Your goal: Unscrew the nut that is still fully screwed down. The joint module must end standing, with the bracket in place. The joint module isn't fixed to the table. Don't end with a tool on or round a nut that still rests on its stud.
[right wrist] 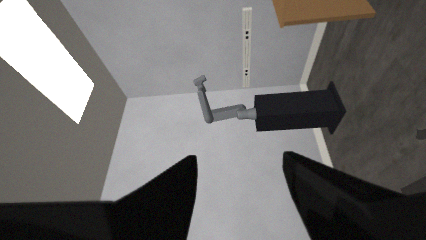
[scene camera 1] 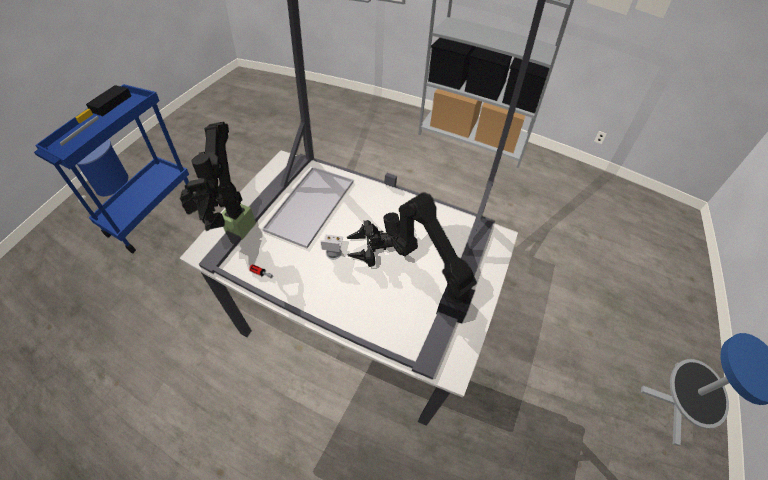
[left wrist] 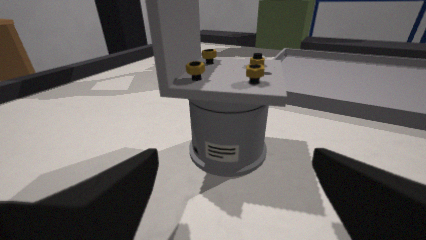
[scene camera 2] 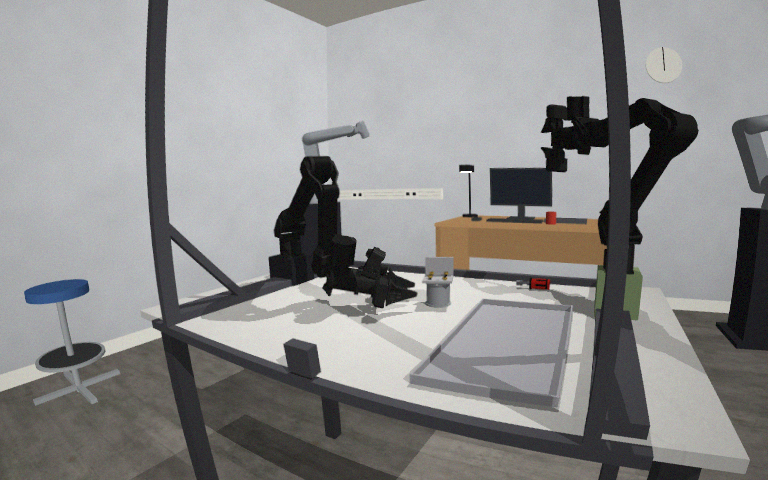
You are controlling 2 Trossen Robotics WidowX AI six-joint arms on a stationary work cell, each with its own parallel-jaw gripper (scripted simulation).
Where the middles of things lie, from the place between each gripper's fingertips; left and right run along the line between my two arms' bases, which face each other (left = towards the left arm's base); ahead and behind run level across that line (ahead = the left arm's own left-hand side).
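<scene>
From my right hand [scene camera 1: 204, 225], the l-shaped bracket [scene camera 2: 438, 265] is 24 cm to the left, 30 cm behind and 34 cm below. There's a grey joint module [left wrist: 228, 138] too, 24 cm to the left of that same right hand, 31 cm behind it and 38 cm below it. And the shallow grey tray [scene camera 2: 506, 346] is 3 cm to the left of my right hand, 41 cm below it and 49 cm behind it; going by their middles, of the things named here that tray is the farthest from my right hand.
As for my left hand [scene camera 2: 416, 289], the l-shaped bracket is 3 cm above it, 4 cm ahead of it and 8 cm to the right of it. The grey joint module is 1 cm below my left hand, 4 cm ahead of it and 8 cm to the right of it, and by its middle the module is nearer to my left hand than to my right hand. The shallow grey tray, counted from my left hand again, is 15 cm behind, 29 cm to the right and 4 cm below.
</scene>
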